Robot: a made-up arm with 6 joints.
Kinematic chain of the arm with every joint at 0, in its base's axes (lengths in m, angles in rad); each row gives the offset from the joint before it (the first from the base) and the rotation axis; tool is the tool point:
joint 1: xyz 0 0 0.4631 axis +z
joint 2: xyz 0 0 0 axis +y
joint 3: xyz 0 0 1.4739 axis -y
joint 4: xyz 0 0 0 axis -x
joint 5: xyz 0.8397 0 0 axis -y
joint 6: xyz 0 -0.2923 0 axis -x
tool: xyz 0 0 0
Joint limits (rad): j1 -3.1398..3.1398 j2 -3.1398..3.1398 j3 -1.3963..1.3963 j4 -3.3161..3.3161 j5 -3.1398..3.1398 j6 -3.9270..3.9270
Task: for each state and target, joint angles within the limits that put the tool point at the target. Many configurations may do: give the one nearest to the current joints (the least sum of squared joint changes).
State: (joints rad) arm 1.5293 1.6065 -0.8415 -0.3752 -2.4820 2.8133
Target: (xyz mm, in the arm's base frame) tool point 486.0 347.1 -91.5
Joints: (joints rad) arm 1.0858 1.9287 -1.0299 -0.4097 -2.4820 2.8133
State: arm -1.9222 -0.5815 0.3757 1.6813 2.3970 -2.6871
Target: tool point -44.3 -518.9 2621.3
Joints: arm -1.7614 -0.0314 0.5210 1.7595 2.3970 -2.6871
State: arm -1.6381 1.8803 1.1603 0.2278 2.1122 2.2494
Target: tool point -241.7 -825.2 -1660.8
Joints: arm -1.5189 2.6318 1.0895 0.2362 2.1122 2.2494
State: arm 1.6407 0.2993 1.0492 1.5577 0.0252 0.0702
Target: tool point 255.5 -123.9 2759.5
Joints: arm 2.0838 -0.2430 0.9064 0.9842 0.0252 0.0702
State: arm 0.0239 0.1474 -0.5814 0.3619 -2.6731 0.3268
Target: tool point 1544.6 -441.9 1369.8
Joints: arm -0.1210 0.5744 0.0019 0.5301 -2.6731 0.3268
